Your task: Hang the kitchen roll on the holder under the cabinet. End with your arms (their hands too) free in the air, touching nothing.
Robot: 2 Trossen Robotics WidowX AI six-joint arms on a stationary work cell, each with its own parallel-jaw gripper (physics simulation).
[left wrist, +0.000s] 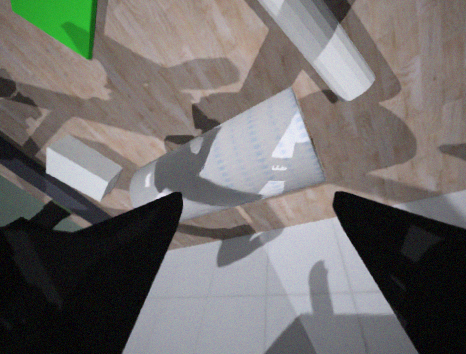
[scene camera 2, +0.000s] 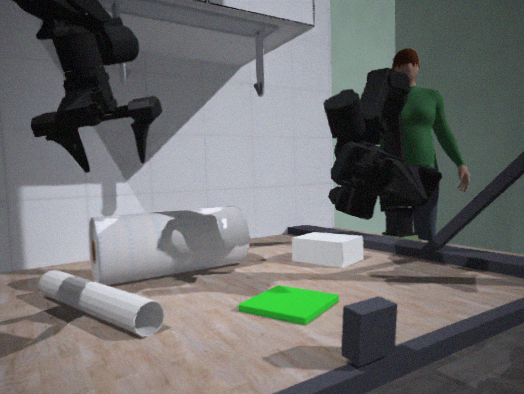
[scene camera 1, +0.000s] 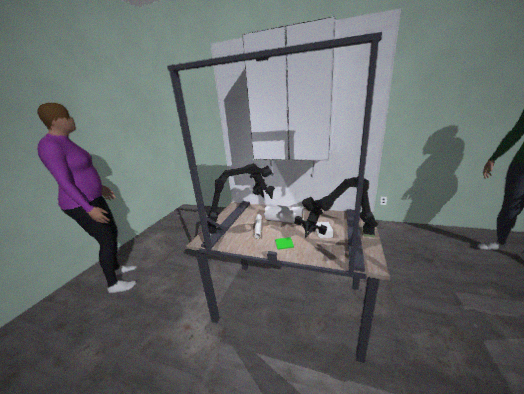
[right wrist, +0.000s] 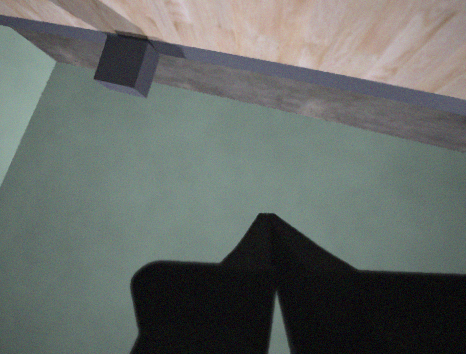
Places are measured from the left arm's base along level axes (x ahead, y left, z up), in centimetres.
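Pixels of known places: left gripper, fingertip midpoint: point(left wrist: 256, 199) point(scene camera 2: 115, 167) point(scene camera 1: 267, 198); right gripper, fingertip midpoint: point(scene camera 2: 424, 201) point(scene camera 1: 305, 237) point(right wrist: 265, 220); left arm's base, origin of the base link: point(scene camera 1: 211, 231); right arm's base, origin of the base link: point(left wrist: 57, 210) point(scene camera 2: 399, 234) point(scene camera 1: 368, 231).
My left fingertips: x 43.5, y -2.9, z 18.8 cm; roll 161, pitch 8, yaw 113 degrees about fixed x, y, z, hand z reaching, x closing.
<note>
Ahead of a thing's pixels: the offset from my left fingertips to its middle. "*": to the spot under its first point.
The white kitchen roll @[dx +11.7, dy -2.2, dz -14.7 cm] point(scene camera 1: 276, 214) point(scene camera 2: 125, 247) point(left wrist: 250, 145) lies on its side at the back of the table, near the tiled wall. The holder @[* dx +27.8, dy -16.2, dz +21.2 cm] point(scene camera 1: 313, 169) point(scene camera 2: 259, 65) hangs under the cabinet point(scene camera 1: 310, 90); its right bracket shows, and its left one is partly hidden by the left arm in scene camera 2. My left gripper point(scene camera 1: 266, 195) point(scene camera 2: 115, 166) point(left wrist: 256, 199) is open and empty, above the roll and apart from it, fingers pointing down. My right gripper point(scene camera 1: 306, 236) point(scene camera 2: 424, 199) point(right wrist: 265, 220) is shut and empty, in the air at the right.
A white tube @[dx -10.0, dy -3.8, dz -18.7 cm] point(scene camera 1: 258, 226) point(scene camera 2: 100, 302) point(left wrist: 320, 47) lies left of the roll. A green square @[* dx -0.9, dy -30.9, dz -19.8 cm] point(scene camera 1: 284, 243) point(scene camera 2: 290, 304) point(left wrist: 60, 25) lies in front, and a white box @[dx +29.0, dy -29.2, dz -18.3 cm] point(scene camera 2: 327, 249) point(left wrist: 82, 167) stands right of it. Dark frame posts and rails surround the table.
</note>
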